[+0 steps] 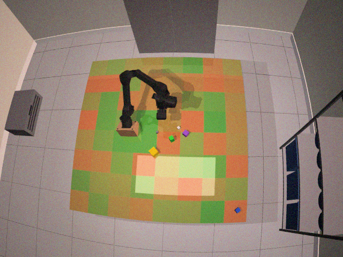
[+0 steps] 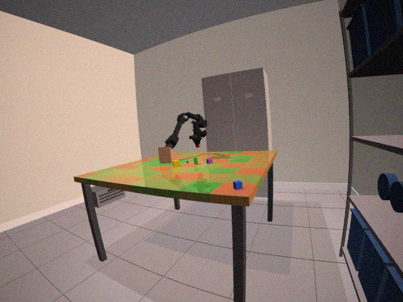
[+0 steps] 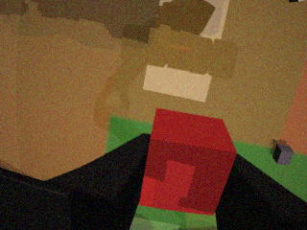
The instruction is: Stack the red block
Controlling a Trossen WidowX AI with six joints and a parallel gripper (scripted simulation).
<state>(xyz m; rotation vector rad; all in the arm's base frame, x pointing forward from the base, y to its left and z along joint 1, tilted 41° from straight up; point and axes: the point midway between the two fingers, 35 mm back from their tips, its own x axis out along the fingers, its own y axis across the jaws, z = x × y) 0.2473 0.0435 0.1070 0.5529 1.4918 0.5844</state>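
The small white block is 100 mm ahead of my gripper tip, 80 mm to the right of it and 110 mm below it. From my gripper tip the other things lie so: red block: 10 mm above; then small grey block: 50 mm behind, 110 mm to the right, 110 mm below; then purple block: 150 mm ahead, 120 mm to the right, 100 mm below.
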